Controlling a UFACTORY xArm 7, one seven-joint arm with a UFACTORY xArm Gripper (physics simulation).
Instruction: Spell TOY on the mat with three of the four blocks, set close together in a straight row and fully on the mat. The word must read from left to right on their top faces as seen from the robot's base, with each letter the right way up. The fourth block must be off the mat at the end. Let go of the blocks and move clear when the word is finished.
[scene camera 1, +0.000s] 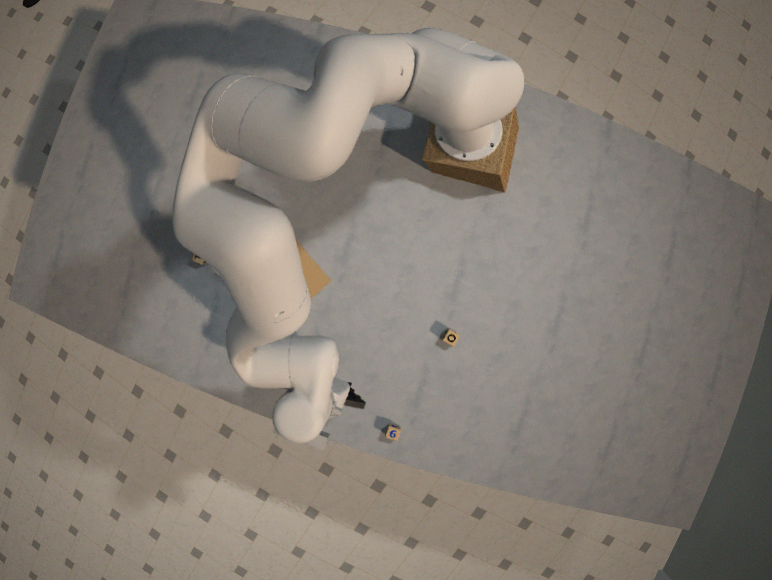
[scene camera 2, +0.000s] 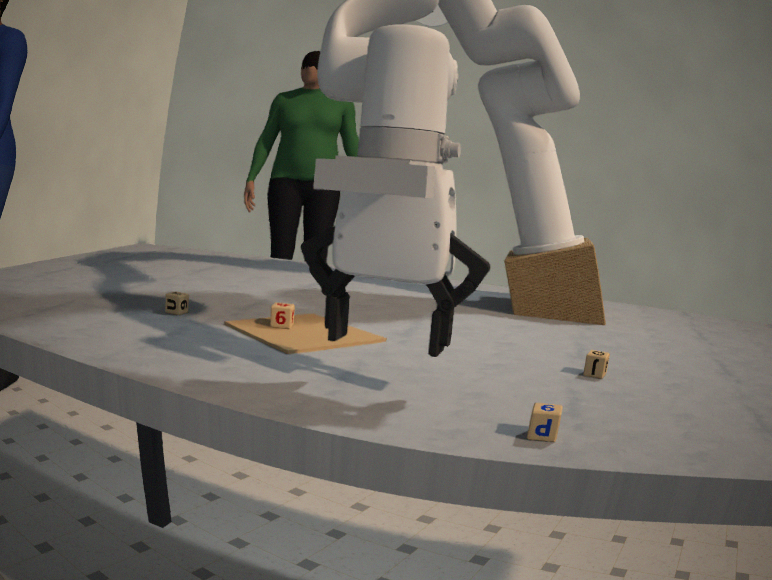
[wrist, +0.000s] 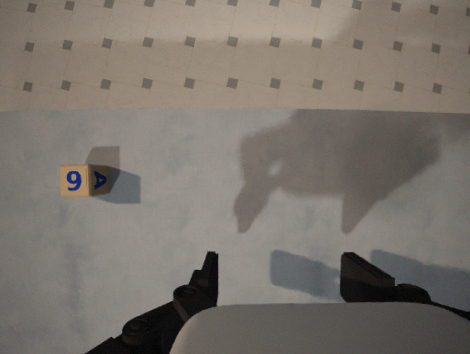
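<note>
The mat (scene camera 1: 315, 274) (scene camera 2: 312, 340) is partly hidden under the arm in scene camera 1. A block with red marks (scene camera 2: 282, 316) stands on it, a red 6 facing scene camera 2; its top is not readable. A block with black marks (scene camera 1: 198, 258) (scene camera 2: 176, 303) sits off the mat, partly hidden by the arm in scene camera 1. A block with a black O on top (scene camera 1: 450, 338) (scene camera 2: 596, 364) and a block with a blue 6 or 9 on top (scene camera 1: 392, 432) (scene camera 2: 544, 422) (wrist: 74, 181) stand off the mat. My gripper (scene camera 2: 386, 346) (wrist: 279, 273) is open and empty above the table, beside the blue-marked block.
The arm's wooden base block (scene camera 1: 468, 171) (scene camera 2: 555, 283) stands at the back of the grey table (scene camera 1: 561, 280) (scene camera 2: 436, 405). The blue-marked block is near the table's front edge. A person in green (scene camera 2: 305, 134) stands behind the table, and part of a person in blue (scene camera 2: 7, 93) shows at the left.
</note>
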